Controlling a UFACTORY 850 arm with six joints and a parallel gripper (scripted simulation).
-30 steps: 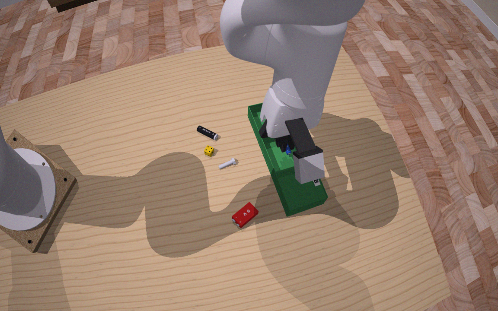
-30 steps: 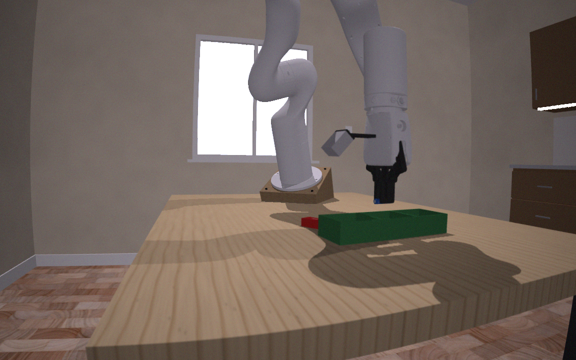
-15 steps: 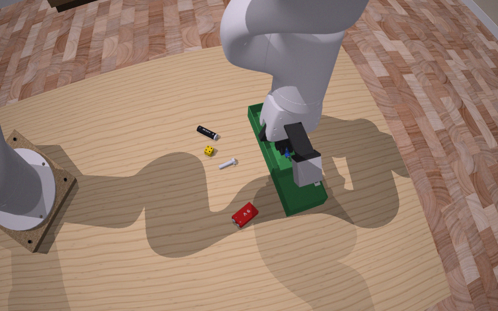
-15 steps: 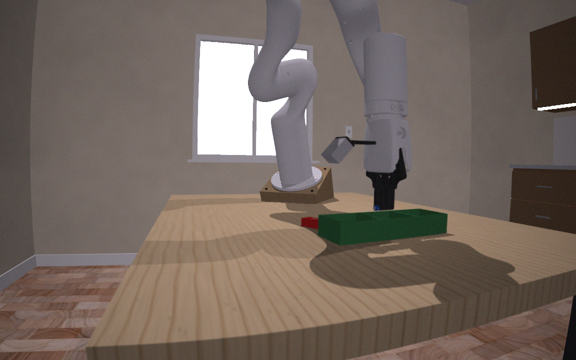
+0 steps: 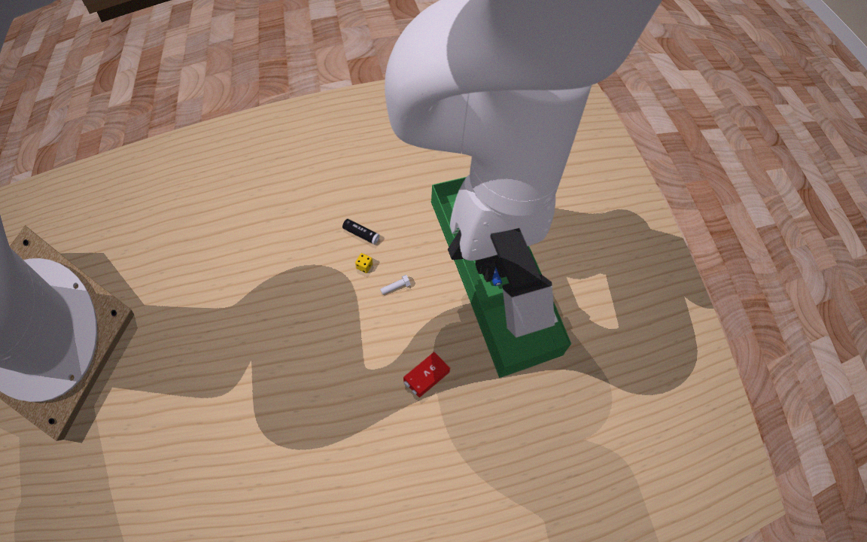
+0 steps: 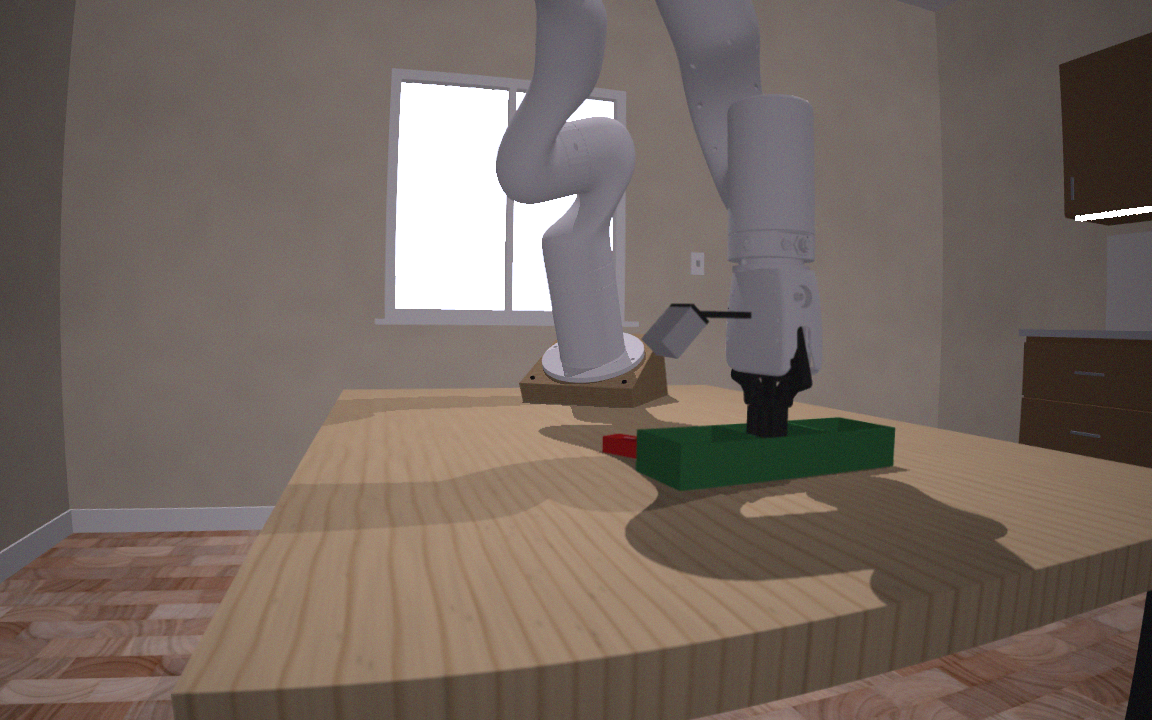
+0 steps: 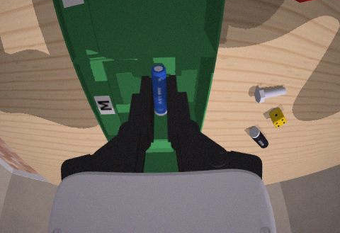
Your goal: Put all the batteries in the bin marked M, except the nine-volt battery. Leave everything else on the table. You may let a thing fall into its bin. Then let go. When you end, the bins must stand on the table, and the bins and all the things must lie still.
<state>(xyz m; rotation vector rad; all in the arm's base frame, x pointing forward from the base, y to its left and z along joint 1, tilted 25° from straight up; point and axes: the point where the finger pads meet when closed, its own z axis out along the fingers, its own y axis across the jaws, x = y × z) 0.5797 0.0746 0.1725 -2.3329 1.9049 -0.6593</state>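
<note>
Now: hand 1 cm short of the green three-part bin and 2 cm above it. From my hand the other things lie so: yellow die: 15 cm behind, 4 cm to the left, 3 cm below; white bolt: 11 cm behind, 4 cm below; blue battery: 2 cm below.
</note>
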